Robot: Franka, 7 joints.
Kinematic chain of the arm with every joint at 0, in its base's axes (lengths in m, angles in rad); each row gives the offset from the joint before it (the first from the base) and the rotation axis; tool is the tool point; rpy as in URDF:
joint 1: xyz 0 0 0.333 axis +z
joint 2: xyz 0 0 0 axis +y
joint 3: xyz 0 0 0.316 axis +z
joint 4: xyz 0.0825 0 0 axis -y
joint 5: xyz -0.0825 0 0.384 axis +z
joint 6: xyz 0 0 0 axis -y
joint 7: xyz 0.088 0 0 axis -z
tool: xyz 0 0 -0.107 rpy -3.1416 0 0
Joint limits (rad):
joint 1: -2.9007..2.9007
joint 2: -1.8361..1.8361
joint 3: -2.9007..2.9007
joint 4: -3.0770..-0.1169
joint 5: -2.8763..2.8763
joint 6: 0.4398..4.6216
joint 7: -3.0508..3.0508
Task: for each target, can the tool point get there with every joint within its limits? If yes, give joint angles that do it. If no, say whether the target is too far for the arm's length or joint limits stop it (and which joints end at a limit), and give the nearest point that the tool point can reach.
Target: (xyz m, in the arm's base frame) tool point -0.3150 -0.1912 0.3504
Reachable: yes | joints 2.1037 1.0608 1.2351 -2.6705 -1.5167 3.9414 -0.3941
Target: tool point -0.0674 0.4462 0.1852
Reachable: yes | joints -0.4481 -0.4451 2.1049 -2.5351 -0.9762 3.0276 1.3935
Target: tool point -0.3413 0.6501 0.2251
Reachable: yes | joints 1.5578 1.3623 1.1408 -1.3184 0.5462 3.9252 1.5279
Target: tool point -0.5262 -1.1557 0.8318
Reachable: no: too far | nearest point -0.3309 -0.7267 0.6467 | short by 0.506 m
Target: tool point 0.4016 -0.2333 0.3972
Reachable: yes | joints -1.5658 0.2357 1.3786 -2.3867 -1.8435 0.8930 0.8234
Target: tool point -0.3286 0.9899 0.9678
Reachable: no: too far | nearest point -0.2309 0.6955 0.7790 | short by 0.363 m
